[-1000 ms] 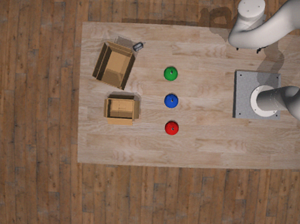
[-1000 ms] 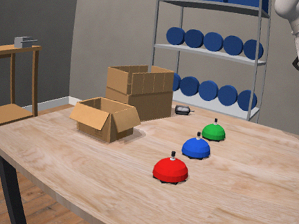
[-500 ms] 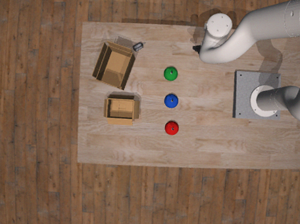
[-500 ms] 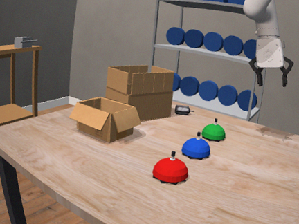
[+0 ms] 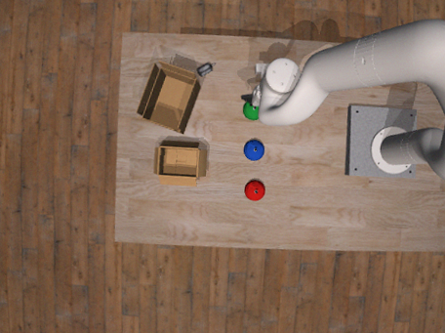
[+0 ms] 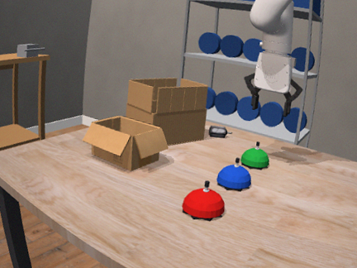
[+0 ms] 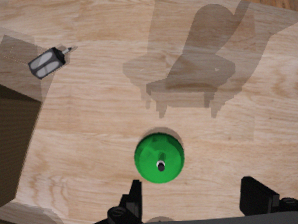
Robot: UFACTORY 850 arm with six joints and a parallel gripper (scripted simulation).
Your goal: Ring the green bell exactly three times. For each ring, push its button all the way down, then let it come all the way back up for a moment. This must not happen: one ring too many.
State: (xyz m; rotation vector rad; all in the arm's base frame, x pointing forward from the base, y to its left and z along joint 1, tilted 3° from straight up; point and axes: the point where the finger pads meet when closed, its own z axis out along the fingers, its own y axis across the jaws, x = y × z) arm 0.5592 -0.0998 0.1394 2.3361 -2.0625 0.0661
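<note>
My gripper is now 12 cm above the green bell, 2 cm short of it and 1 cm to the right of it. Round my hand: red bell: 33 cm to the left, 12 cm below, 2 cm behind; then blue bell: 17 cm to the left, 12 cm below; then small dark device: 22 cm ahead, 15 cm below, 14 cm to the right.
</note>
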